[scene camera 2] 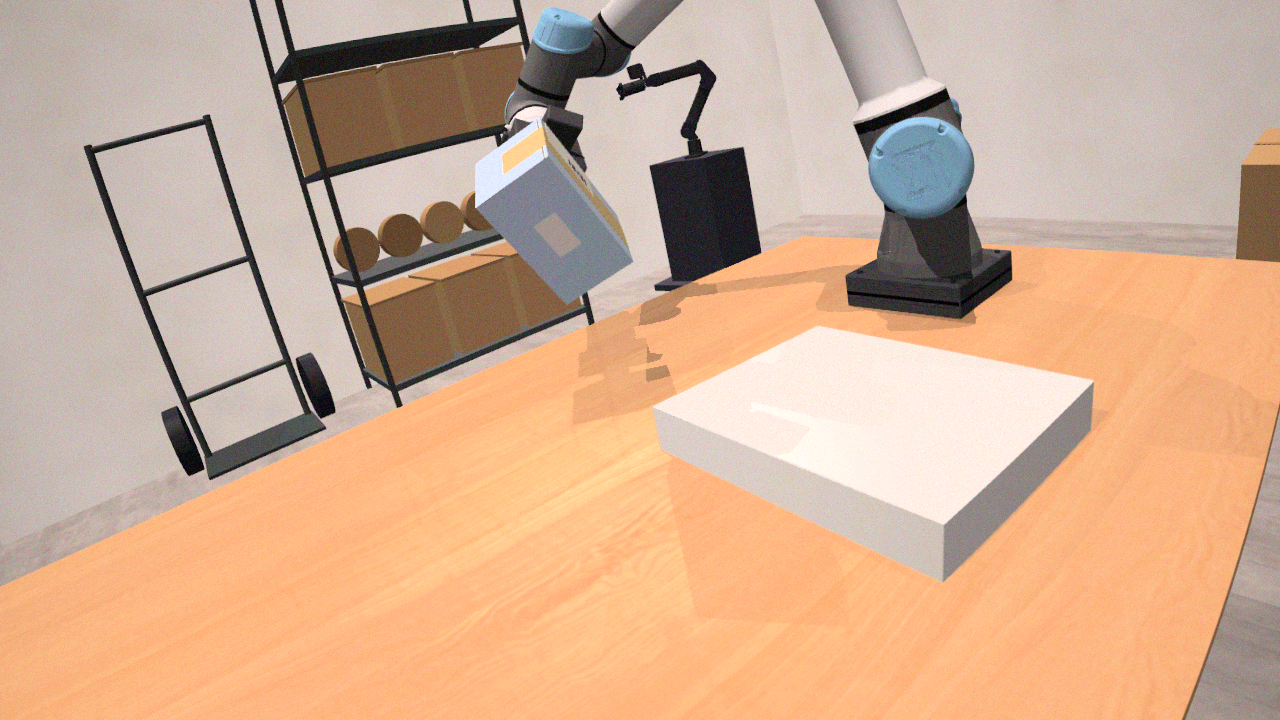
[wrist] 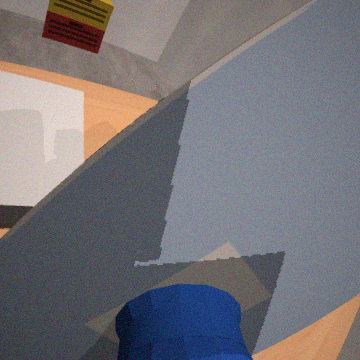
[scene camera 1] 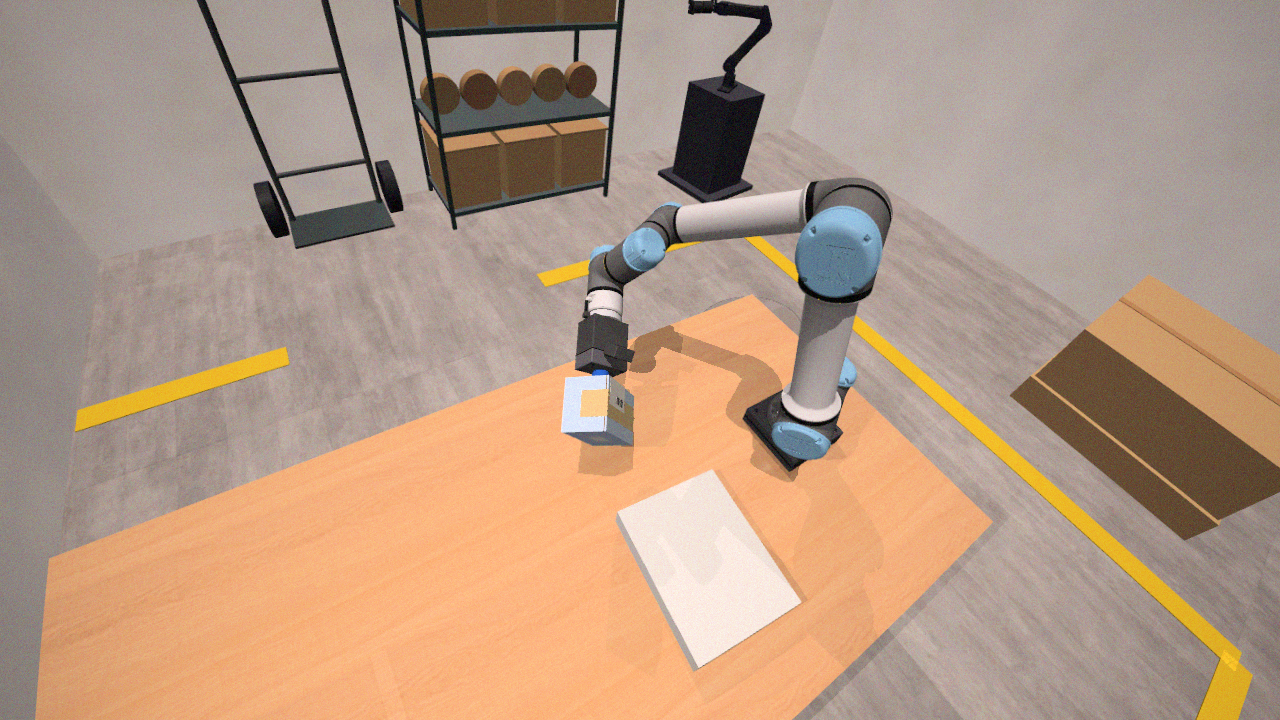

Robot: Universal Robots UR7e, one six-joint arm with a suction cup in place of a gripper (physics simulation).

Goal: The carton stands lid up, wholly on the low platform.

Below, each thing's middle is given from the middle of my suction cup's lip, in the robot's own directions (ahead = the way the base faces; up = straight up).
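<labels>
The carton [scene camera 2: 530, 189] sits 5 cm to the left of my suction cup, 4 cm ahead of it and 2 cm below it. Then there is the low white platform [scene camera 2: 920, 454], which I find 35 cm to the left of my suction cup, 1 cm behind it and 23 cm below it.
</labels>
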